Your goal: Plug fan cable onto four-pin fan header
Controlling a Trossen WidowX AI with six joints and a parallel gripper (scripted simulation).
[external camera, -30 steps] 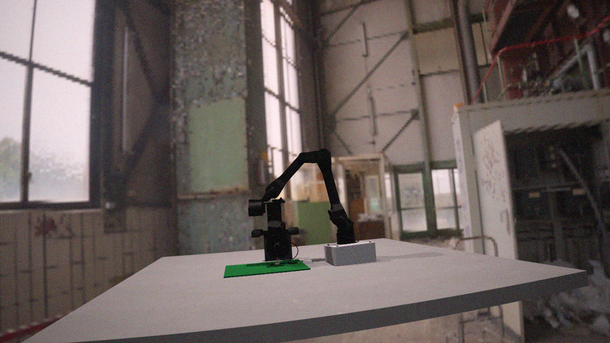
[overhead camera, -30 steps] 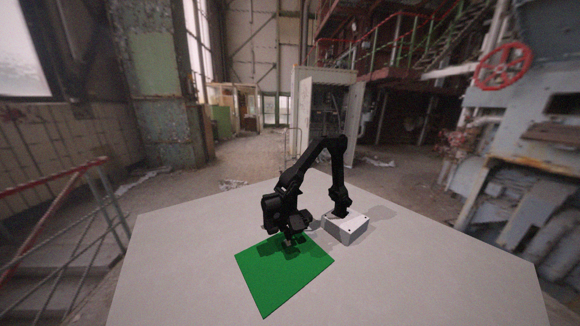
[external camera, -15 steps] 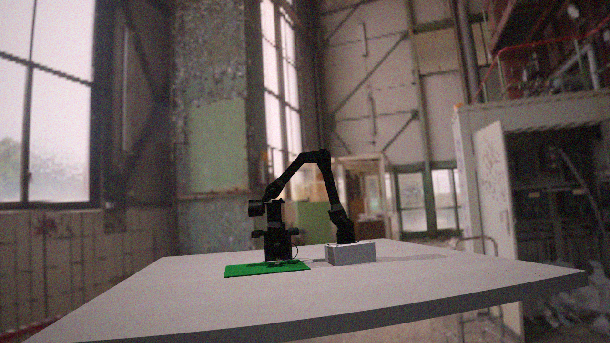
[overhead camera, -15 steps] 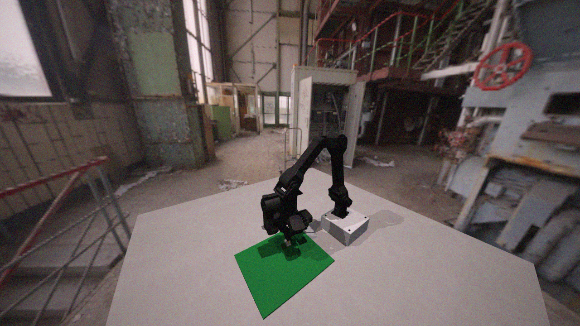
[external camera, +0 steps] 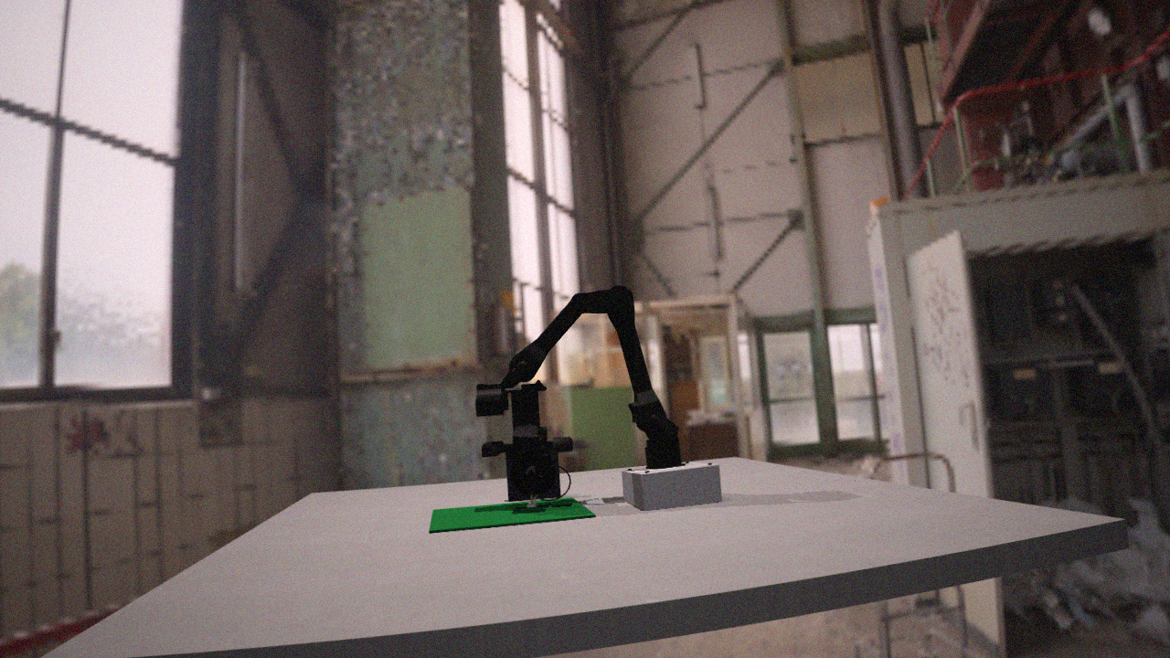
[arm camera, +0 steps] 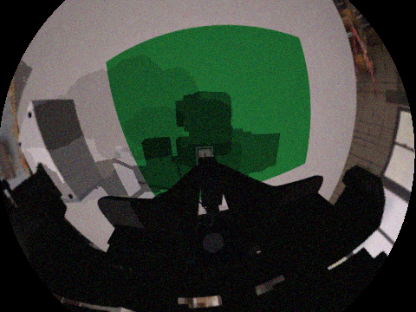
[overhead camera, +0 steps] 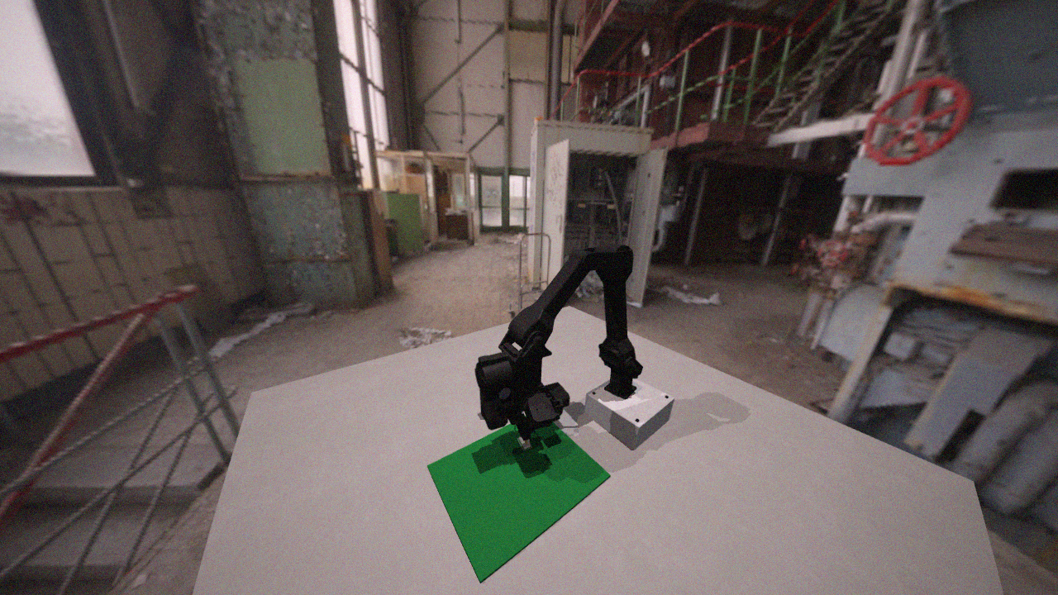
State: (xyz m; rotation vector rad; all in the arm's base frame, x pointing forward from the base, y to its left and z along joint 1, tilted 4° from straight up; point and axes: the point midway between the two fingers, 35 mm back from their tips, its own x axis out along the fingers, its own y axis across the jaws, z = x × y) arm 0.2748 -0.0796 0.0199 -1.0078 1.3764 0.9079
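Right now my gripper tip is 40 mm above the beige four-pin header and 10 mm to the left of it. Round my gripper tip: green board: 60 mm below, 60 mm ahead, 40 mm to the left; then black plug: 10 mm to the right, 10 mm above; then black fan: 130 mm to the right, 40 mm behind, 20 mm above.
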